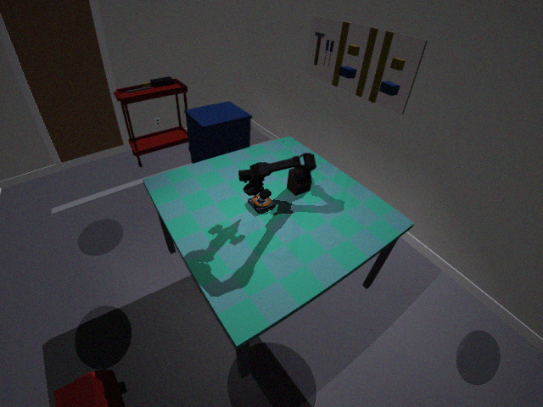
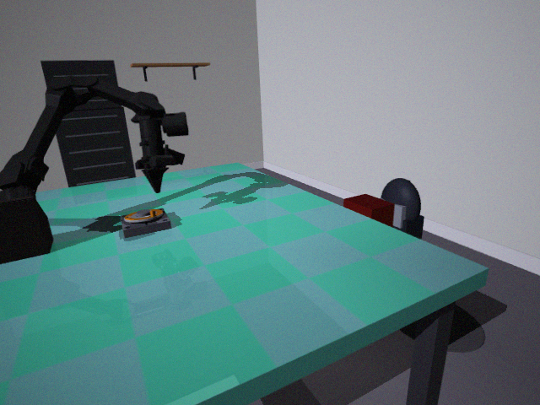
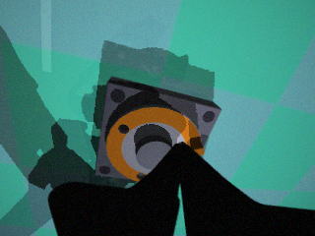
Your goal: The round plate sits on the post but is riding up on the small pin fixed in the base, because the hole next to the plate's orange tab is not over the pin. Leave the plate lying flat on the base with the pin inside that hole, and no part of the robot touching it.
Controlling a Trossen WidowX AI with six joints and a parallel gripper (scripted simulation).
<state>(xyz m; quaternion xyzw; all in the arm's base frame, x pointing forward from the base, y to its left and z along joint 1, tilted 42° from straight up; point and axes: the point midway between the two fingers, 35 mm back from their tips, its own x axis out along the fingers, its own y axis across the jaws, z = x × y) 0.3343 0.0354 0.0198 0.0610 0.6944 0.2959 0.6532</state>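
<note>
My gripper tip is now 5 cm past the square grey base and 7 cm above it.
</note>
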